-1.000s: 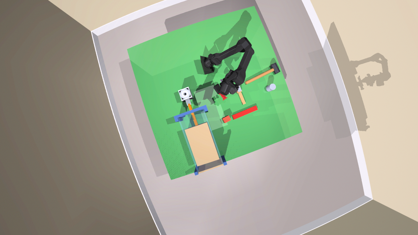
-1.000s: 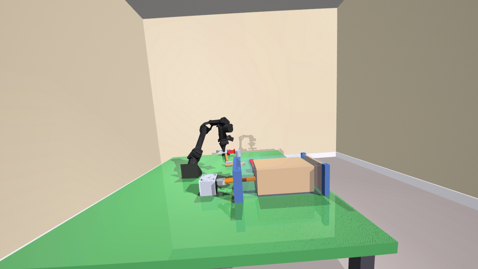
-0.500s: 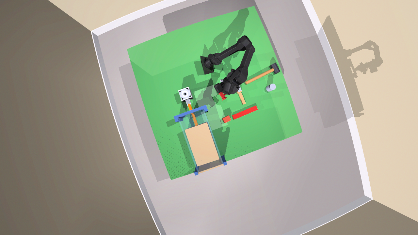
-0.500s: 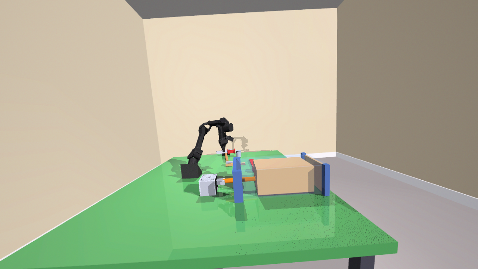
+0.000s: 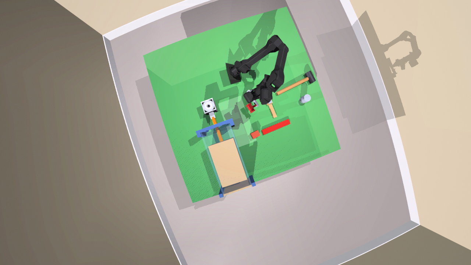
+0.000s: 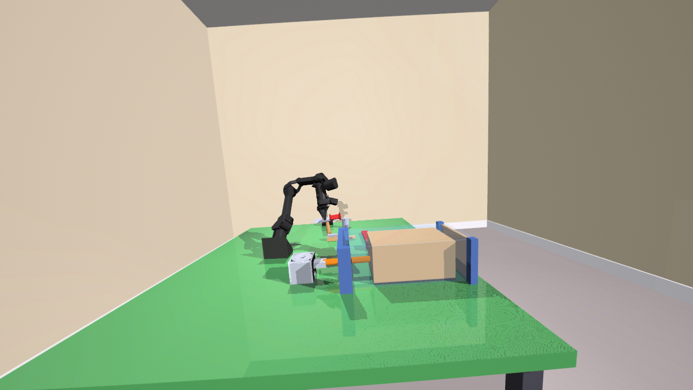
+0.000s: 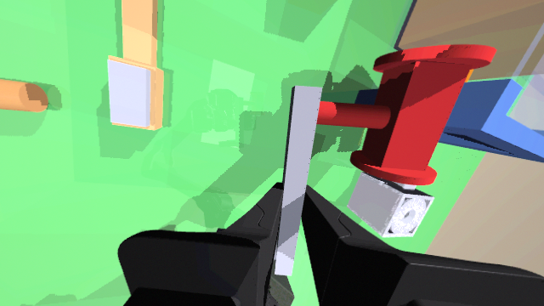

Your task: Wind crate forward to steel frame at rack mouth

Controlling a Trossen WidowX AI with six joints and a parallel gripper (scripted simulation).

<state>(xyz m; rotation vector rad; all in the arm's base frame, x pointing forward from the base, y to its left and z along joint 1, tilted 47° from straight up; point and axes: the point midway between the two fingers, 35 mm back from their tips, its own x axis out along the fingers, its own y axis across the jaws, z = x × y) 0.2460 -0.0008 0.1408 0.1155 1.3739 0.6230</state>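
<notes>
The red knob lies 6 cm ahead of my gripper tip, 2 cm to the right of it and 2 cm above it. Round my gripper tip: brush 15 cm to the left, 14 cm below, 5 cm ahead; then winch handle 1 cm ahead, 1 cm above; then long red bar 22 cm ahead, 16 cm to the left, 16 cm below.
</notes>
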